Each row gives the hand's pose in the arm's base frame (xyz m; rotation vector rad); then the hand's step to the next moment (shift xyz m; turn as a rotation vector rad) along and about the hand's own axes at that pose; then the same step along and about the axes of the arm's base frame.
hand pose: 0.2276 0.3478 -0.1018 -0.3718 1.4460 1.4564
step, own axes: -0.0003 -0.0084 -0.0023 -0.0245 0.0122 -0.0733
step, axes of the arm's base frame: 0.0058 -0.0040 -0.0051 -0.0294 -0.0720 0.0090
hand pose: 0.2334 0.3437 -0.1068 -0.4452 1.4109 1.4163
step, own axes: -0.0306 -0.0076 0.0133 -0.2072 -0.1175 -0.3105
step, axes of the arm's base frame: 0.0235 -0.0021 0.0248 0.0569 -0.3852 0.0392
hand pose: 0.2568 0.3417 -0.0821 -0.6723 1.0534 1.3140
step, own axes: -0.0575 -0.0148 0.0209 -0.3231 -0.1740 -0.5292
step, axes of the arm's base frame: 0.0232 -0.0093 0.0578 0.0693 -0.6387 0.0441
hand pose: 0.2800 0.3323 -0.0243 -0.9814 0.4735 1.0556
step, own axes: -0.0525 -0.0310 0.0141 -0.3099 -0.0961 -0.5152
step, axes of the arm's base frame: 0.0022 -0.0190 0.0596 0.0047 -0.6088 0.0072
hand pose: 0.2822 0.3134 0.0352 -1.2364 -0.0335 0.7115
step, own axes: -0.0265 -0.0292 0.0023 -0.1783 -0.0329 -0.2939
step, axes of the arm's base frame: -0.0078 -0.0158 0.0353 -0.0090 -0.3449 -0.0144
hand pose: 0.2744 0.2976 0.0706 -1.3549 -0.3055 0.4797
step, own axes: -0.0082 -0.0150 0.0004 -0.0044 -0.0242 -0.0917
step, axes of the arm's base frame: -0.0050 -0.0058 0.0153 0.0437 -0.0841 0.0059
